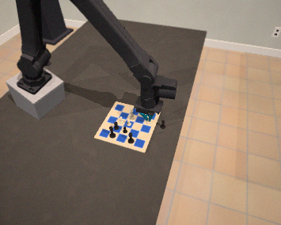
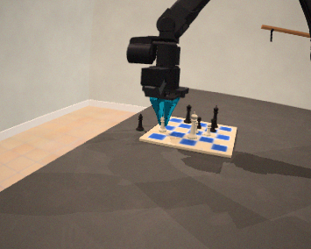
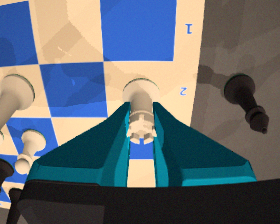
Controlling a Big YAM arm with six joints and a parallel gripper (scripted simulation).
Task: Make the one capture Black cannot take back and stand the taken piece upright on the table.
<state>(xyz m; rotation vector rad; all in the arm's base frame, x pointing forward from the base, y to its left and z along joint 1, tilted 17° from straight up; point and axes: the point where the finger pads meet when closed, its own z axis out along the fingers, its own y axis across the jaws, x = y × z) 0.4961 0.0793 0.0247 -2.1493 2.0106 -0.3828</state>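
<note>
Now: hand 80 mm past the tall white piece and 10 mm below it. The rest, counted from my hand: blue-and-cream chessboard 80 mm behind, 40 mm to the right, 30 mm below; then tall black piece 110 mm behind, 120 mm to the right, 10 mm above.
</note>
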